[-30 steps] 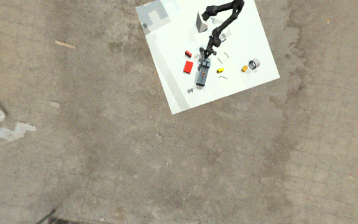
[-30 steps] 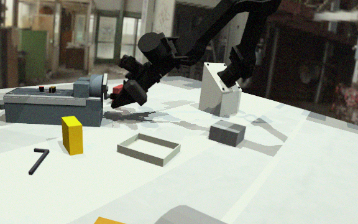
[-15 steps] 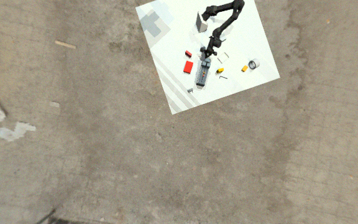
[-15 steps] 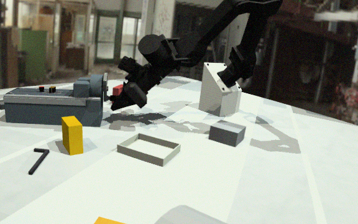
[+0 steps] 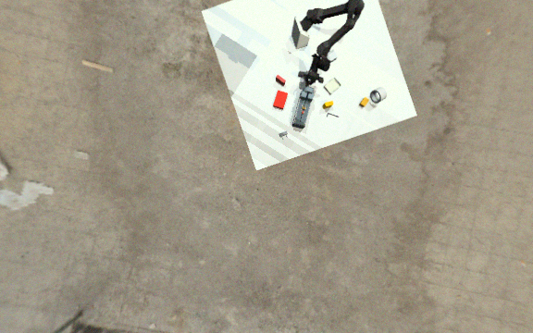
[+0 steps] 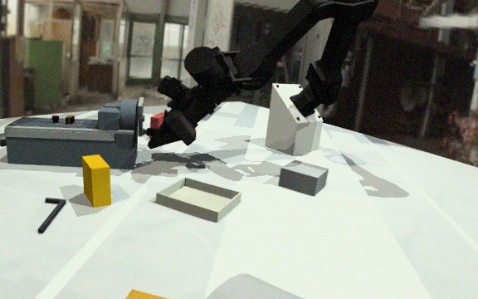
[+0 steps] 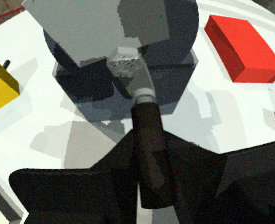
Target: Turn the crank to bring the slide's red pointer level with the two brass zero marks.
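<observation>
Right now my gripper tip is 10 mm past the dark crank handle, 10 mm to the right of it and 30 mm below it. Also, from my gripper tip: red pointer: 150 mm ahead, 120 mm to the right, 50 mm above; shallow grey tray: 60 mm ahead, 200 mm to the left, 30 mm below; yellow block: 180 mm ahead, 90 mm to the left.
</observation>
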